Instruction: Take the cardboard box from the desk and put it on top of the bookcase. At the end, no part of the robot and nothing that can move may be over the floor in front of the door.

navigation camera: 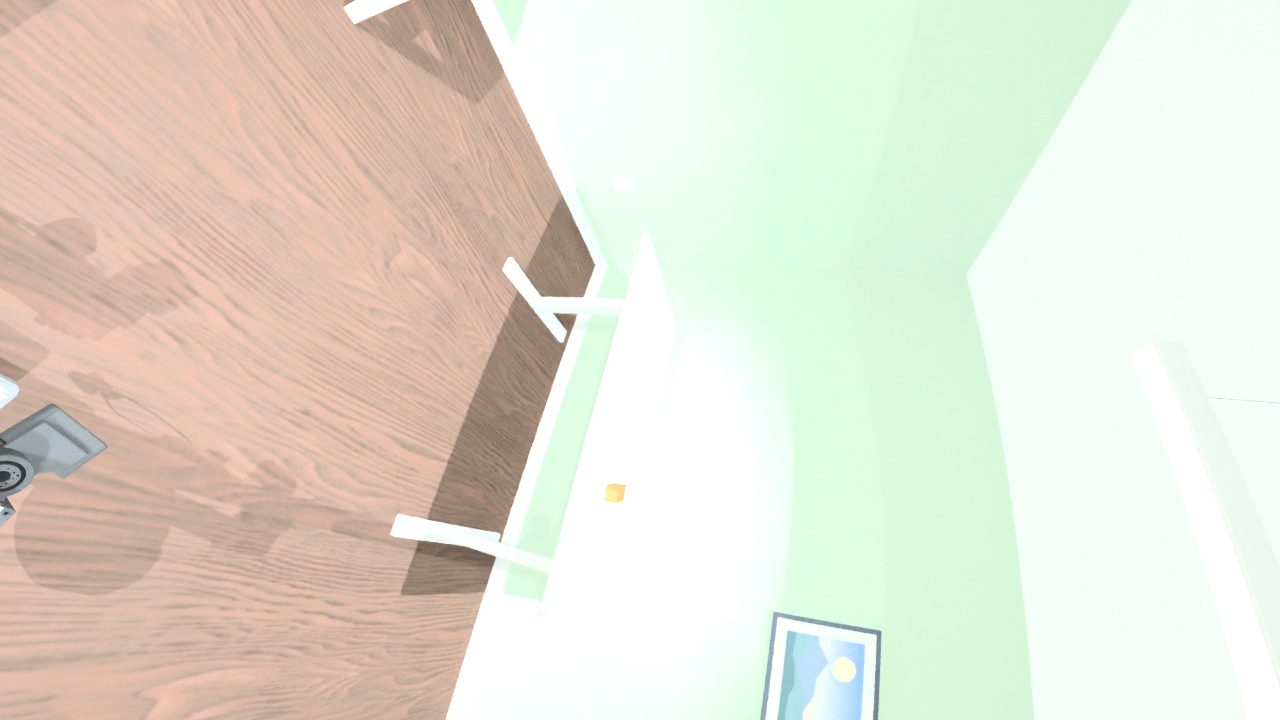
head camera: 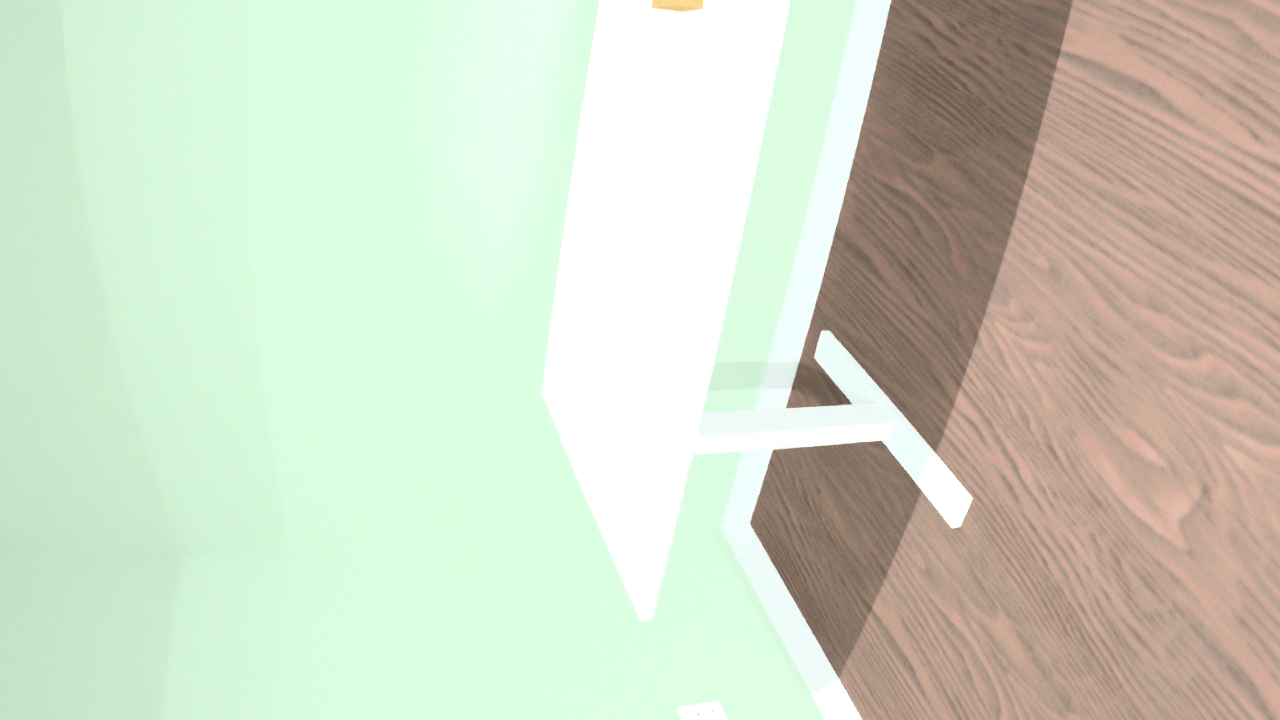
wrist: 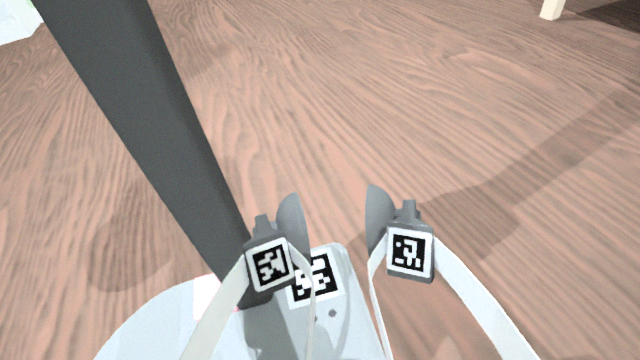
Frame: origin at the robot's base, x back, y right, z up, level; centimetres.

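Seen in the pictures: gripper, fingertip midpoint: (wrist: 335,214).
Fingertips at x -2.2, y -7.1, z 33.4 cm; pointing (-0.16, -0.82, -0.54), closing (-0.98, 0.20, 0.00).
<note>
Pixels of each thing's middle, then the offset from my fingertips to it. "spot": a spot on its surface instead. Level surfaces: height alone.
- small orange-tan box, body centre: (navigation camera: 615,492) dx -52.4, dy +145.7, dz +41.2 cm
- white desk, surface height: dz +38.7 cm
- cream furniture leg, surface spot: (wrist: 552,7) spot: dx -107.2, dy -88.5, dz -28.8 cm
A small orange-tan box (navigation camera: 614,492) (head camera: 677,3), which looks like the cardboard box, sits on the white desk (navigation camera: 640,358) (head camera: 644,313). In the head view the box is cut off by the top edge. The desk stands along the green wall on T-shaped legs. My gripper (wrist: 335,214) is open in the wrist view, with nothing between its fingertips. It hangs above my own base, away from the desk. The bookcase cannot be made out in these views, and the door does not show clearly.
My dark mast (wrist: 145,125) rises beside the gripper above my pale base (wrist: 165,325). A desk foot (head camera: 921,465) (navigation camera: 535,300) reaches out over the wood floor. A cream furniture leg (wrist: 552,7) stands at the upper right. A framed picture (navigation camera: 823,671) hangs on the wall.
</note>
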